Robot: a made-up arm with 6 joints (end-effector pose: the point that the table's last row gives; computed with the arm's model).
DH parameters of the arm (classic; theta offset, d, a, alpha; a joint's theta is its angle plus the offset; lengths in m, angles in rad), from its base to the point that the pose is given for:
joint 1: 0 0.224 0 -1.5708
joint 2: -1.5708 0 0.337 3.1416
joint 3: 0 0 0 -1.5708
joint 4: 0 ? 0 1.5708
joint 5: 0 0.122 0 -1.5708
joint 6: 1.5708 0 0 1.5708
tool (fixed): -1.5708 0 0 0
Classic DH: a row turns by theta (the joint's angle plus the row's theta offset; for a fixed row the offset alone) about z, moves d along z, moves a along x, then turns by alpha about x.
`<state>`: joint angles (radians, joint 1 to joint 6).
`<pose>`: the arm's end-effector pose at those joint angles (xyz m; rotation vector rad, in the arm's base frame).
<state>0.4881 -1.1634 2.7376 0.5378 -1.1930 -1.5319</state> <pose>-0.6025 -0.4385 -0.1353 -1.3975 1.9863 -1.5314</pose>
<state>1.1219 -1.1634 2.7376 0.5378 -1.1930 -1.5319</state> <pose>-0.2258 -0.7102 -0.1353 -1.7900 1.3349 -1.2259</pose>
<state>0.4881 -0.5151 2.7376 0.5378 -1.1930 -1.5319</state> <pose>-0.6619 -0.4701 0.3831 1.8115 -1.7617 1.3534</pose>
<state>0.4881 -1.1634 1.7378 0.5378 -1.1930 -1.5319</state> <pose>-0.7949 -0.5407 0.4516 1.8158 -1.4473 1.1091</pose>
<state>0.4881 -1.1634 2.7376 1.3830 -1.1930 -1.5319</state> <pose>-0.6061 -0.3476 -0.1769 -1.7802 1.7137 -0.5210</pose>
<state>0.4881 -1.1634 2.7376 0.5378 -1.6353 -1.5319</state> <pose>-0.6025 -0.4385 -0.1353 -1.9241 1.7616 -1.7149</pose>
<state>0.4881 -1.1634 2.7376 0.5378 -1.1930 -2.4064</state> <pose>-0.6025 -0.4385 -0.1353 -0.9953 1.0408 -2.0150</pose>
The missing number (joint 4, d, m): -0.65
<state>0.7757 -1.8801 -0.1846 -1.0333 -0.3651 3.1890</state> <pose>-0.1689 -0.2532 0.7794 -1.2077 -1.6019 -1.0394</pose>
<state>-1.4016 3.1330 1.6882 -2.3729 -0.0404 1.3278</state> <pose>0.0865 0.0143 -0.7685 1.7622 0.4919 -1.7620</pose>
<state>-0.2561 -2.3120 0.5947 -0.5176 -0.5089 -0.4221</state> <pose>-0.8653 0.1170 0.2065 -0.1682 -2.0854 0.9803</pose>
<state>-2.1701 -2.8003 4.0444 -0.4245 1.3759 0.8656</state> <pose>-0.3536 -0.3206 0.2100 1.9060 0.8163 2.1051</pose>
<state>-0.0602 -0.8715 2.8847 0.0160 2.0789 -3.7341</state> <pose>-0.7937 -0.0744 0.0645 -2.4702 0.2318 0.5463</pose>
